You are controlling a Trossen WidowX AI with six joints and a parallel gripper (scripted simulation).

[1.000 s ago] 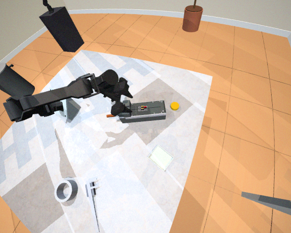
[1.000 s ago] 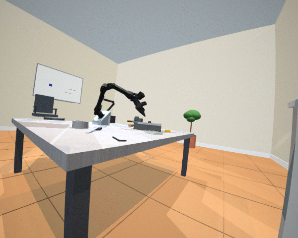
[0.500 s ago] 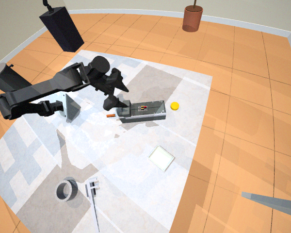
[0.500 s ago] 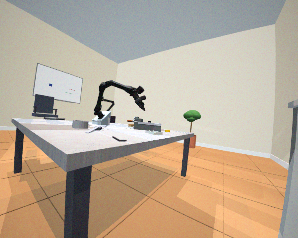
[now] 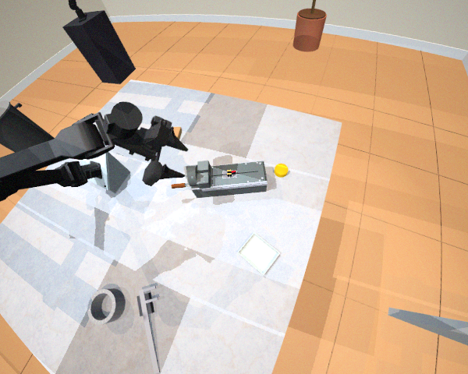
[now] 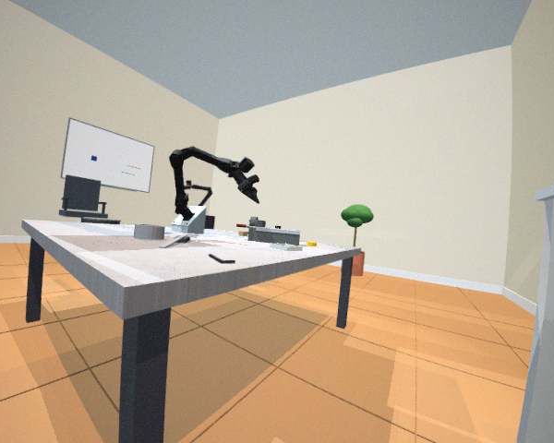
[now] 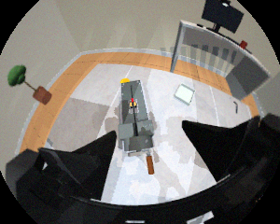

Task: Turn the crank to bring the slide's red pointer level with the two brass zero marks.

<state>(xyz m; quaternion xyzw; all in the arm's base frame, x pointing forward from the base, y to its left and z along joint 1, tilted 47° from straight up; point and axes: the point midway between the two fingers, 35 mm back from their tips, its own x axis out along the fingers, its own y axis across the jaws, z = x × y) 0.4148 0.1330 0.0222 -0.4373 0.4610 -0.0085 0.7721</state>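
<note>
Right now the orange-brown crank handle is 130 mm below my gripper tip, 70 mm behind it and 30 mm to the right of it. Also, from my gripper tip: pale square tile 270 mm ahead, 200 mm below, 140 mm to the right; then red pointer 120 mm below, 110 mm ahead, 70 mm to the left; then yellow disc 250 mm ahead, 190 mm below, 180 mm to the left.
</note>
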